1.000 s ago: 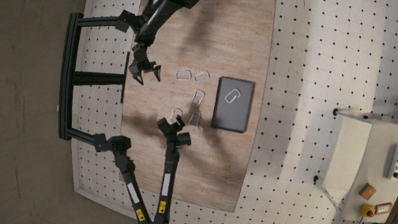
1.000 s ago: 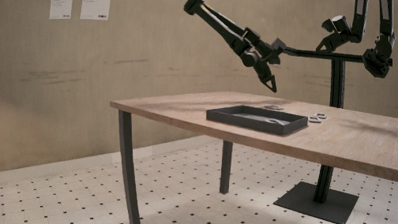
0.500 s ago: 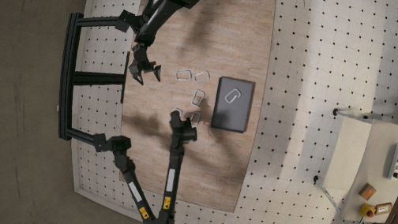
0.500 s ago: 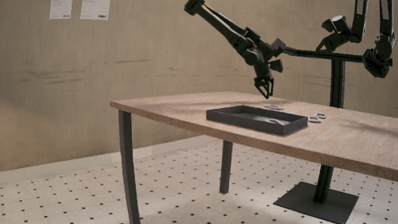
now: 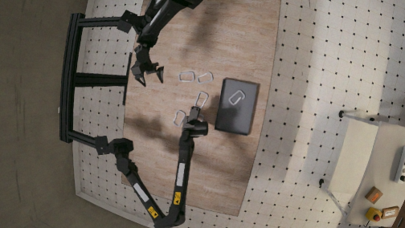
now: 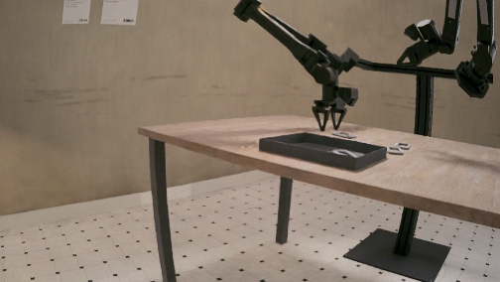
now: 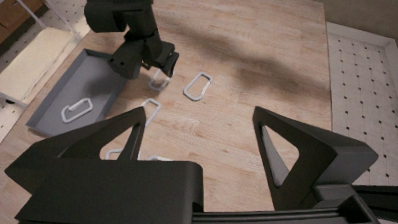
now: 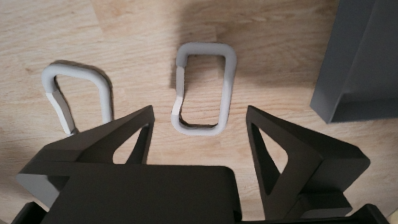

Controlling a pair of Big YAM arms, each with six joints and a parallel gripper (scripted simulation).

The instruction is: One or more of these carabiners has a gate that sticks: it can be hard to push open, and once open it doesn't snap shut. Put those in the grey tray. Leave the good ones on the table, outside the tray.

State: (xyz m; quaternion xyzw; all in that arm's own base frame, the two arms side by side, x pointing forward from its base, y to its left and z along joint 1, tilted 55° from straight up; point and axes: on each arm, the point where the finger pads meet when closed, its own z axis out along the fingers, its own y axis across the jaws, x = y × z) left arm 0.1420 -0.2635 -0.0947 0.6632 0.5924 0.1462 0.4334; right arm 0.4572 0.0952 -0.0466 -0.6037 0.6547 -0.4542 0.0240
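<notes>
Now: right hand 19 cm short of the grey tray, 15 cm to the right of it and 3 cm above it.
</notes>
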